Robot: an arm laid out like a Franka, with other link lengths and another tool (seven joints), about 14 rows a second.
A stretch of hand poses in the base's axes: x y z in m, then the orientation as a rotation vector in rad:
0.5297 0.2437 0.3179 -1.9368 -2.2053 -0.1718
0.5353 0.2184 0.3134 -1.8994 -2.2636 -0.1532
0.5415 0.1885 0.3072 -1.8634 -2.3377 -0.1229
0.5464 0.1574 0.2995 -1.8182 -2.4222 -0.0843
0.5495 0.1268 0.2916 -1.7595 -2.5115 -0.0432
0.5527 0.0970 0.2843 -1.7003 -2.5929 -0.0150
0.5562 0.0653 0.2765 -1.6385 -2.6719 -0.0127
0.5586 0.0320 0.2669 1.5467 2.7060 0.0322
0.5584 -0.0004 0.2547 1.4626 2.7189 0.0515
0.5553 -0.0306 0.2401 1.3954 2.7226 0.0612
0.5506 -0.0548 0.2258 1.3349 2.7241 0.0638
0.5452 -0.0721 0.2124 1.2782 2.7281 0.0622
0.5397 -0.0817 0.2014 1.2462 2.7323 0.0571
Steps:
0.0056 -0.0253 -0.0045 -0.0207 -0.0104 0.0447
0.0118 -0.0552 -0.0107 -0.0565 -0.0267 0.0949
0.0167 -0.0863 -0.0184 -0.0988 -0.0440 0.1532
0.0198 -0.1169 -0.0263 -0.1409 -0.0608 0.2192
0.0230 -0.1467 -0.0336 -0.1743 -0.0807 0.2804
0.0265 -0.1784 -0.0414 -0.1948 -0.1114 0.3391
0.0289 -0.2117 -0.0510 -0.2033 -0.1502 0.3975
0.0287 -0.2441 -0.0632 -0.2104 -0.1862 0.4457
0.0256 -0.2743 -0.0778 -0.2217 -0.2159 0.4831
0.0209 -0.2985 -0.0921 -0.2353 -0.2407 0.5172
0.0155 -0.3158 -0.1055 -0.2479 -0.2598 0.5508
0.0100 -0.3254 -0.1165 -0.2557 -0.2673 0.5709

